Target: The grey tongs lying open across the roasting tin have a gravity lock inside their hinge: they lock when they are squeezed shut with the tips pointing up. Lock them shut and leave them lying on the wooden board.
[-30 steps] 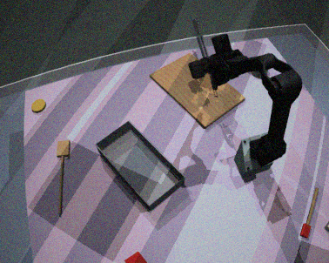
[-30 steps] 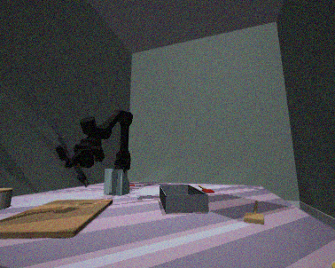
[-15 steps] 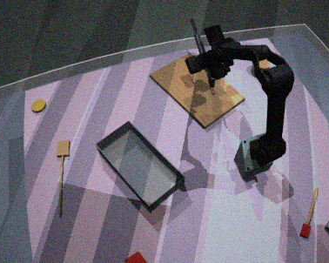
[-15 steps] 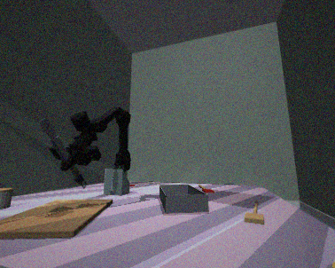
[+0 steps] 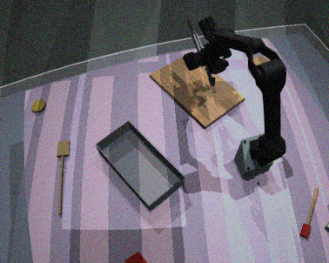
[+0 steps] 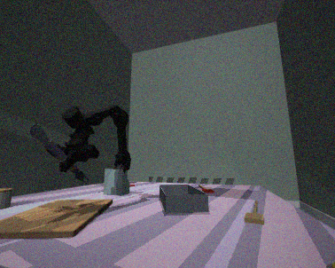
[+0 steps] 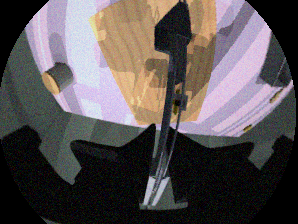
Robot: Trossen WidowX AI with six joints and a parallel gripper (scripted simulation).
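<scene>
The wooden board is 10 mm ahead of my gripper tip, 10 mm to the left of it and 130 mm below it. Also, from my gripper tip: round pot: 310 mm behind, 10 mm to the right, 110 mm below; red-headed tool: 200 mm behind, 690 mm to the left, 130 mm below; roasting tin: 330 mm ahead, 310 mm to the left, 110 mm below.
</scene>
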